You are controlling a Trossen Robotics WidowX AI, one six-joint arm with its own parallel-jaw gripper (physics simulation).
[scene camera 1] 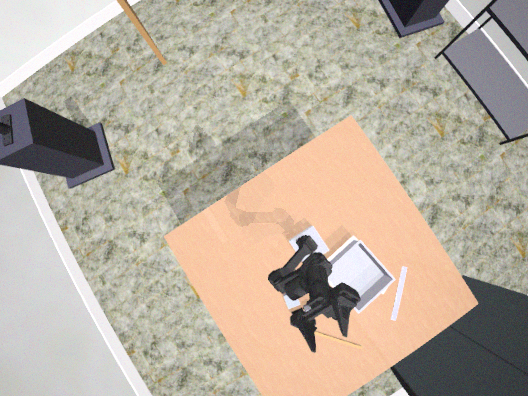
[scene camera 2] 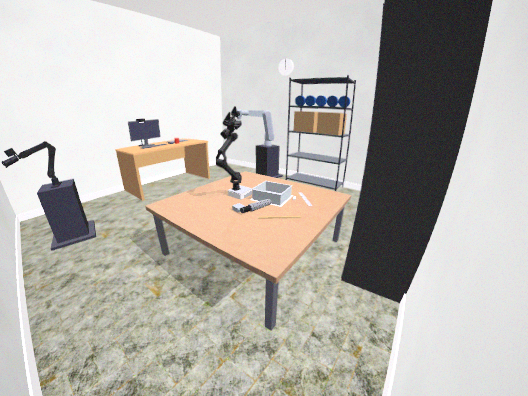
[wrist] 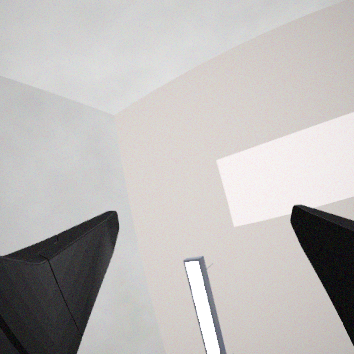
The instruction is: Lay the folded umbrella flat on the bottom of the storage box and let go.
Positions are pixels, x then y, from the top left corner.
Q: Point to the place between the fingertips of my gripper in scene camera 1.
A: At 328, 345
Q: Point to a storage box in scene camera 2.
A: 278, 193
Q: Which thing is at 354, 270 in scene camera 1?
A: A storage box.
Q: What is my gripper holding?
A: Nothing.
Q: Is my gripper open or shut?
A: Open.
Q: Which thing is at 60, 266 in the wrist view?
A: My gripper.
